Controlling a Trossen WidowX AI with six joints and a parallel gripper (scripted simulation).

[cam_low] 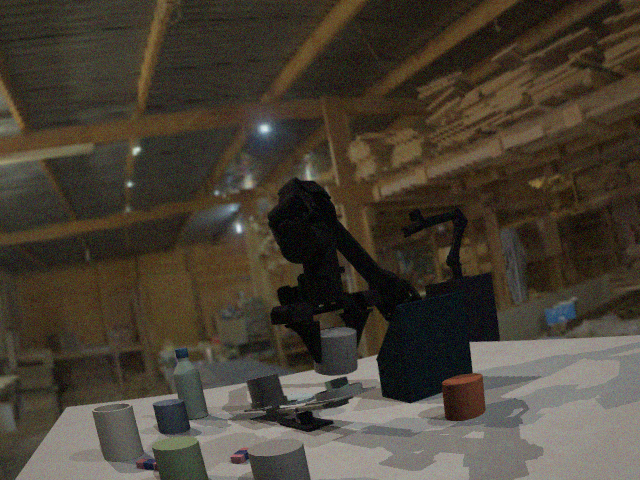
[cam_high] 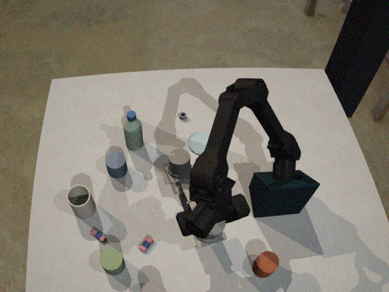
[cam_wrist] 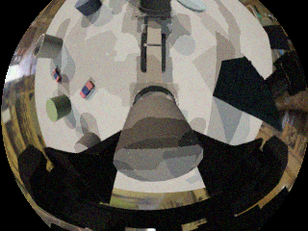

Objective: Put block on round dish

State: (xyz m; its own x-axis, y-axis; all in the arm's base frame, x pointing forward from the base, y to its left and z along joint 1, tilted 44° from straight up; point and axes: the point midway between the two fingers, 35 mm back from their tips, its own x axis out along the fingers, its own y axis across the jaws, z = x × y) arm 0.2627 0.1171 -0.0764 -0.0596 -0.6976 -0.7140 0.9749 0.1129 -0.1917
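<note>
Right now my gripper tip is 1 cm to the left of the pale green block and 5 cm above it. The rest, counted from my gripper tip: pale blue round dish (4 cm behind, 38 cm to the right, 14 cm below); then small balance (3 cm ahead, 13 cm to the right, 12 cm below); then orange cylinder (18 cm behind, 11 cm to the left, 10 cm below).
</note>
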